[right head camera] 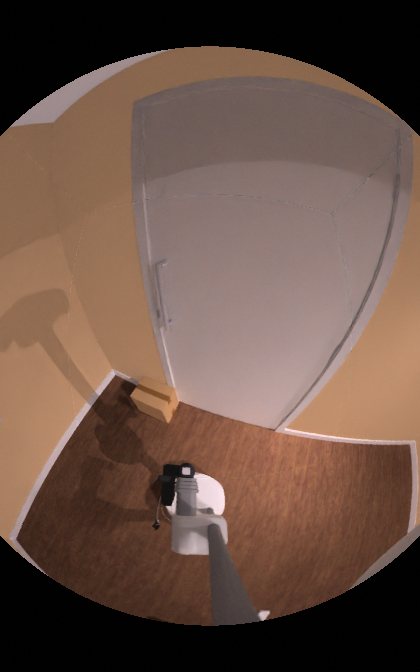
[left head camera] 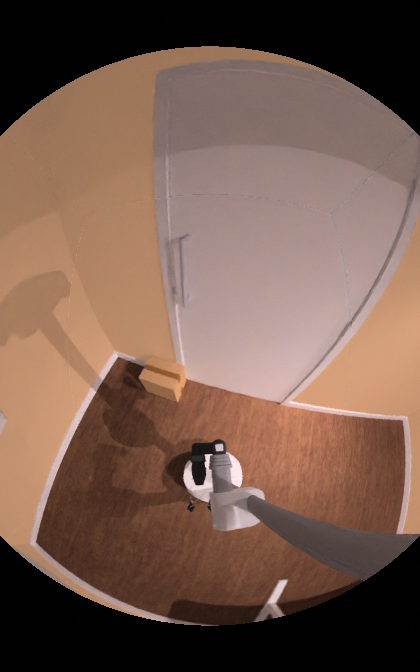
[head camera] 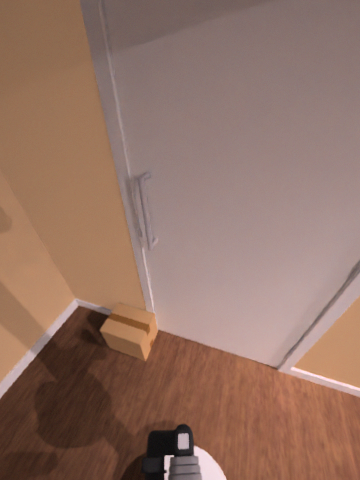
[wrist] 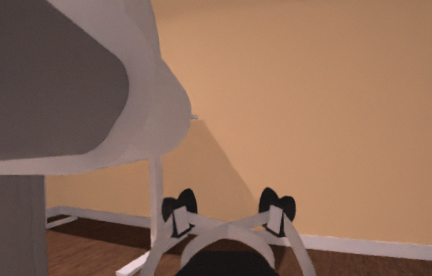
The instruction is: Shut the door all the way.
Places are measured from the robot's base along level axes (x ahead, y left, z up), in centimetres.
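Where they show: gripper, fingertip midpoint: (wrist: 228, 203).
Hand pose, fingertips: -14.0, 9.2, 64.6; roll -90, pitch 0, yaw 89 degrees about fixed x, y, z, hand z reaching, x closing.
Note:
Each offset is from my fingertips to the top centre of the thing, as dx, dy, dz. "pt": to the spot under its first point.
The pale grey door (head camera: 225, 175) (left head camera: 260, 270) (right head camera: 260, 290) stands within its frame {pt +102.2, +10.8, +82.9} (head camera: 112, 115) and looks nearly flush. A thin light line runs down its handle-side edge; I cannot tell whether a small gap is there. Its vertical bar handle {pt +92.9, +2.2, +49.4} (head camera: 146, 212) (left head camera: 184, 270) (right head camera: 162, 295) is near the left edge. My gripper (wrist: 228, 203) is open and empty, its two dark fingertips well apart. It is folded back over the base, away from the door and facing a wall. In the right head view one of its fingertips is hidden.
A cardboard box {+95.7, +26.8, -39.5} (head camera: 125, 332) (left head camera: 162, 382) (right head camera: 154, 400) sits on the floor by the door's lower left corner, against the wall. White legs of a piece of furniture (left head camera: 274, 597) (wrist: 156, 200) stand behind the base. Walls with white baseboards (head camera: 325, 382) flank the door.

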